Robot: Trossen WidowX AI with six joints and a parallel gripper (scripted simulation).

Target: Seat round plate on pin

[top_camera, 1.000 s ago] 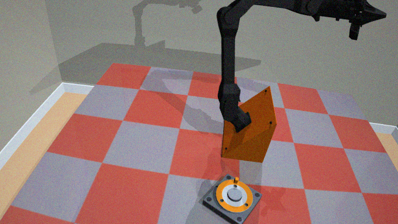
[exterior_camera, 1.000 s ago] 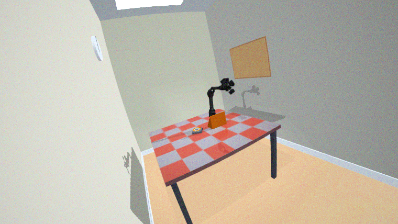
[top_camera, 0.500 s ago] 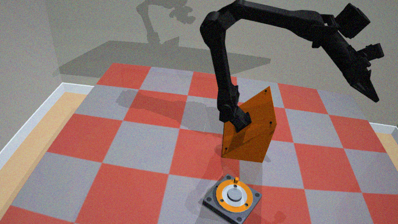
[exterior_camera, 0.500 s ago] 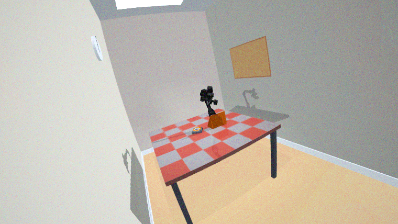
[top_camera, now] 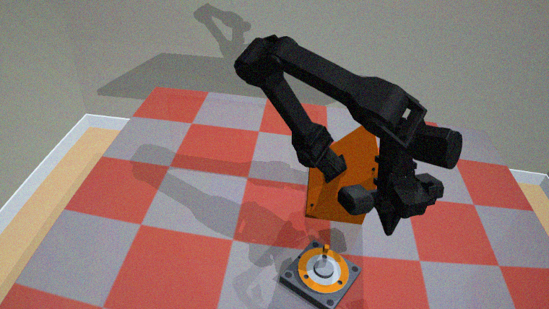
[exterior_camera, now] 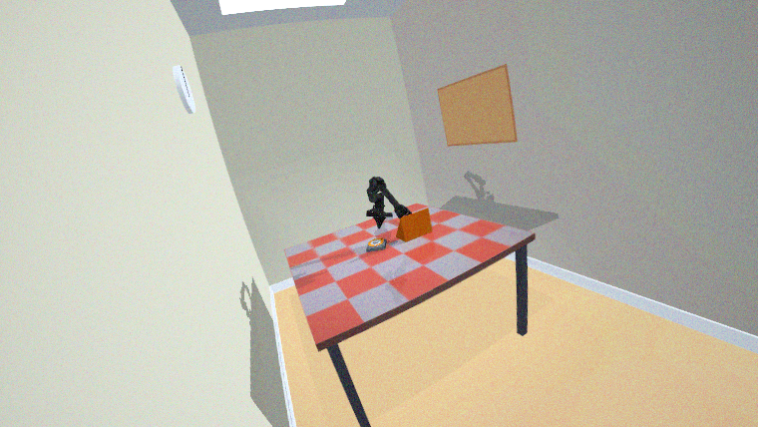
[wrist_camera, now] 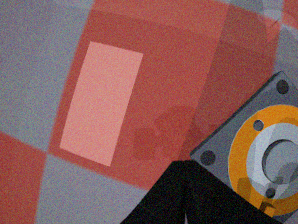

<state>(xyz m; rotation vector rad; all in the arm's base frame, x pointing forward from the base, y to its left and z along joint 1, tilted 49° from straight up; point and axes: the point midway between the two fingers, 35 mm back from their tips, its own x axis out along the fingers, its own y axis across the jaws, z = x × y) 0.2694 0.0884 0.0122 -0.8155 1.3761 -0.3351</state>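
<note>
Now: gripper tip 120 mm above the round plate, 100 mm to the left of it and 20 mm past it. Also, from my gripper tip: square grey base (130 mm below, 100 mm to the right).
</note>
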